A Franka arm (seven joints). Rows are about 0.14 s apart.
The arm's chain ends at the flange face. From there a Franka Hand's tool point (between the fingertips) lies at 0.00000 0.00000 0.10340 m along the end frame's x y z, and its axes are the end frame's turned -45 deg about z.
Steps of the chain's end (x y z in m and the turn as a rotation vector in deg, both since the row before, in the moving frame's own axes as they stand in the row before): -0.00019, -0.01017, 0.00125, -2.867, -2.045, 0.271; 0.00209, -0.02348, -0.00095, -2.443, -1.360, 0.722; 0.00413, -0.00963, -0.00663, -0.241, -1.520, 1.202; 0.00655, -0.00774, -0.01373, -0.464, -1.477, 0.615; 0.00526, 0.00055, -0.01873, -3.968, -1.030, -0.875; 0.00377, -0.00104, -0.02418, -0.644, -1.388, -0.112; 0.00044, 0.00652, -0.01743, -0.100, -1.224, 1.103; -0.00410, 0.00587, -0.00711, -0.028, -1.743, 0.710; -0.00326, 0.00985, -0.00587, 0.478, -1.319, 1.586; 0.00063, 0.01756, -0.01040, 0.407, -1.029, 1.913
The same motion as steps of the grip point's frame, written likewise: 0.00079, -0.00629, 0.00105, -0.581, -3.473, 0.271; 0.01322, -0.01377, -0.00107, -0.766, -2.689, 0.722; 0.00750, -0.00554, -0.00667, 0.904, -1.245, 1.202; 0.00763, -0.00215, -0.01377, 0.716, -1.372, 0.615; -0.00301, 0.00790, -0.01899, -2.077, -3.534, -0.875; 0.00081, 0.00098, -0.02422, 0.526, -1.437, -0.112; -0.00597, 0.00347, -0.01745, 0.795, -0.936, 1.103; -0.00930, -0.00095, -0.00716, 1.213, -1.252, 0.710; -0.01031, 0.00235, -0.00590, 1.271, -0.595, 1.586; -0.01273, 0.01102, -0.01042, 1.015, -0.440, 1.913
